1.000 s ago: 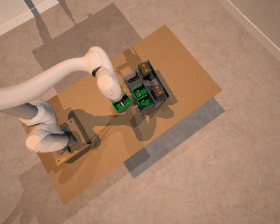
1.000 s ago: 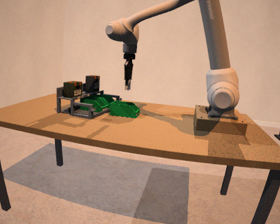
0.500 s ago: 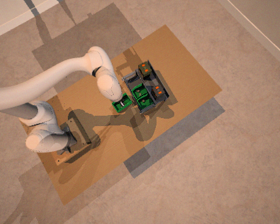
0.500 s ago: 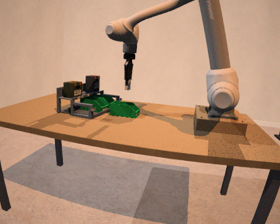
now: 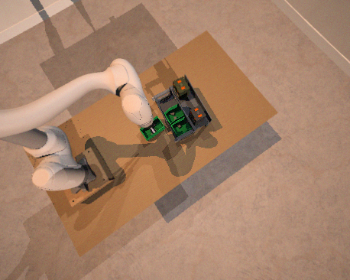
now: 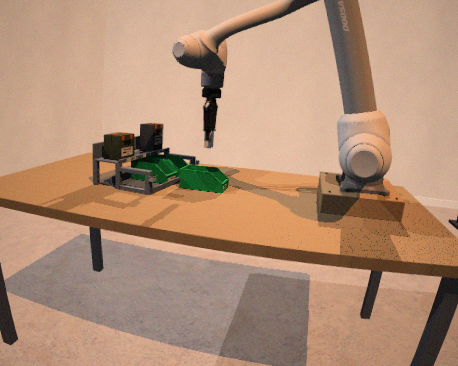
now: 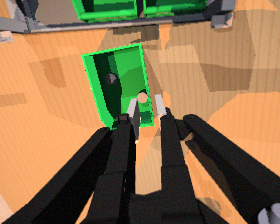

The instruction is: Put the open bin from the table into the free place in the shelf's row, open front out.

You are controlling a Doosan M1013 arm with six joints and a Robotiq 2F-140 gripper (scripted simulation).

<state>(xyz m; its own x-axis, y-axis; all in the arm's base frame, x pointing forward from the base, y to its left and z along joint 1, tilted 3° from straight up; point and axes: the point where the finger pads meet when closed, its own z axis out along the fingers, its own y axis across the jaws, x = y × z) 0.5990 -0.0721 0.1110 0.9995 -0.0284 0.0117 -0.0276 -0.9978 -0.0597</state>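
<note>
My hand is 17 cm above the shelf lip, 12 cm short of it and 4 cm to the right of it.
</note>
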